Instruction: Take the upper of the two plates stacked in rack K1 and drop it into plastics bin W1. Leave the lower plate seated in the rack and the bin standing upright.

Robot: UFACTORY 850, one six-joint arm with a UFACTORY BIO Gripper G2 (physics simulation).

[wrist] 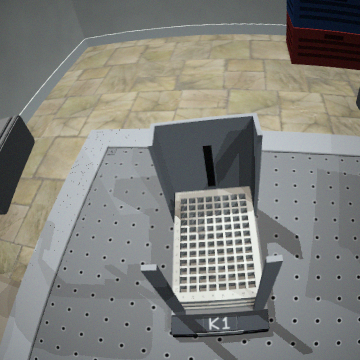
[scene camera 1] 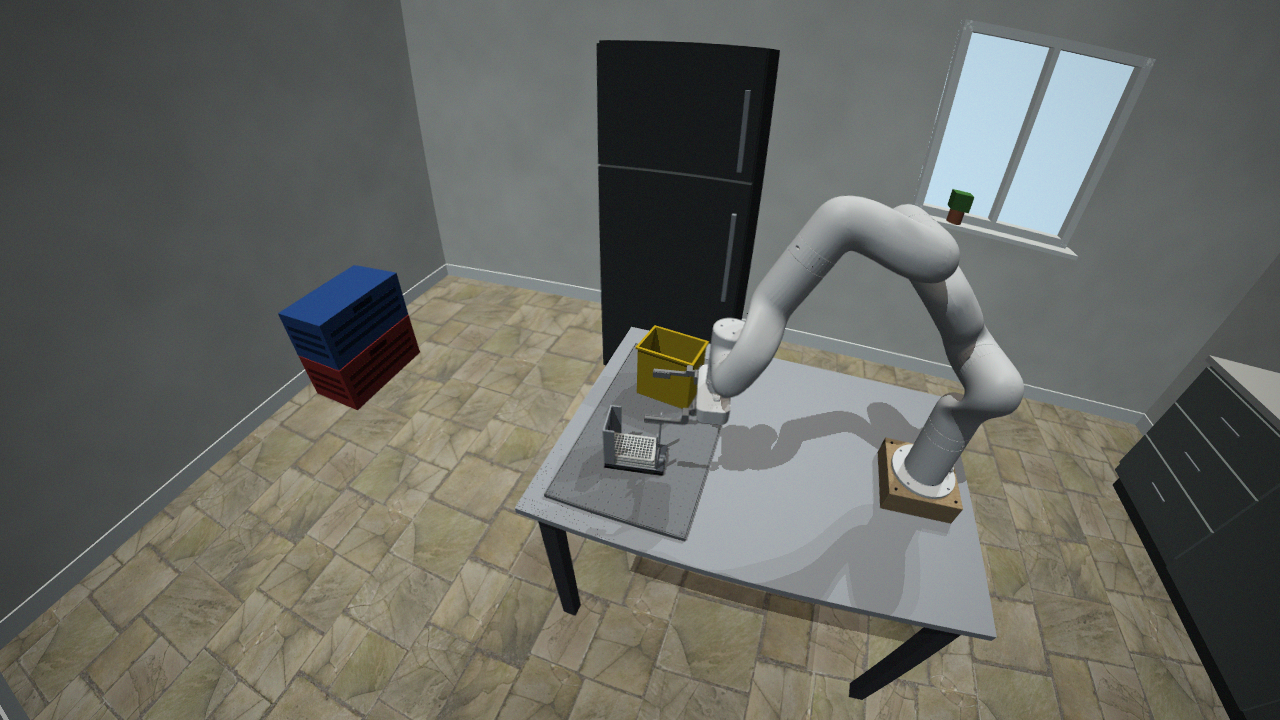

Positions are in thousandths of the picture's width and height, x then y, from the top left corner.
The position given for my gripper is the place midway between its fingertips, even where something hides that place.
I see my gripper (scene camera 1: 507, 548) and a yellow plastics bin W1 (scene camera 1: 517, 484).
My gripper also shows in the wrist view (wrist: 521, 271). The wrist view misses the yellow plastics bin W1: it is out of frame.
